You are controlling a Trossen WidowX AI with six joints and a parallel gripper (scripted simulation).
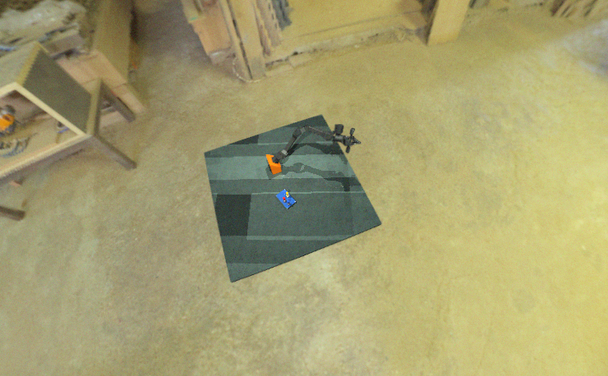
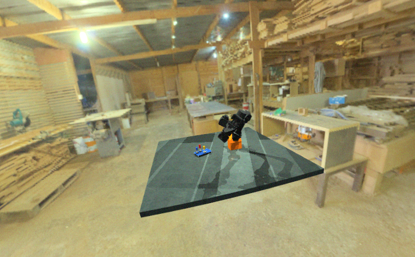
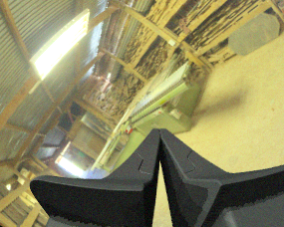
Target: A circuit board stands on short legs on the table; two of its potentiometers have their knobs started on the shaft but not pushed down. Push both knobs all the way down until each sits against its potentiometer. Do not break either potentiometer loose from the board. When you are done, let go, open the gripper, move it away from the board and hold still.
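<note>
Right now the yellow knob is 64 cm to the right of my gripper tip, 34 cm below it and 8 cm ahead of it. The rest, counted from my gripper tip: red knob 68 cm to the right, 33 cm below, 12 cm ahead.
</note>
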